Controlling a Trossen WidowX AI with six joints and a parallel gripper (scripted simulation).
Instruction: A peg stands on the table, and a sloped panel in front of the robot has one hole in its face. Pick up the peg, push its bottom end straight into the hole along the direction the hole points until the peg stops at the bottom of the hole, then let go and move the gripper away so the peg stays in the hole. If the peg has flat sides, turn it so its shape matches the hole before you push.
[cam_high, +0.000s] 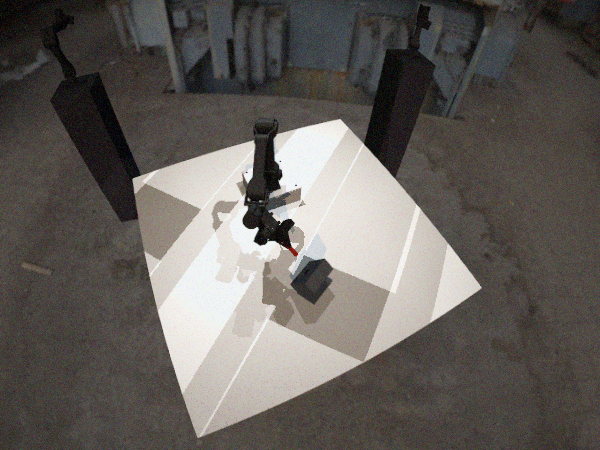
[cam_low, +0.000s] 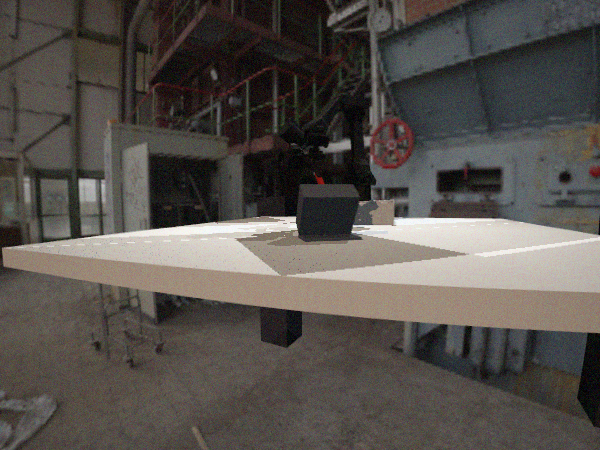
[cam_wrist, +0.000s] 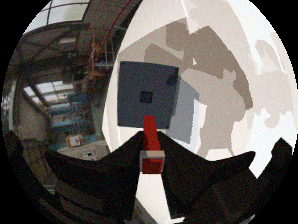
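Right now my gripper tip is 10 cm short of the dark sloped panel block, 6 cm to the right of it and 8 cm above it. The rest, counted from my gripper tip: red peg (1 cm behind, 1 cm to the right, 1 cm above).
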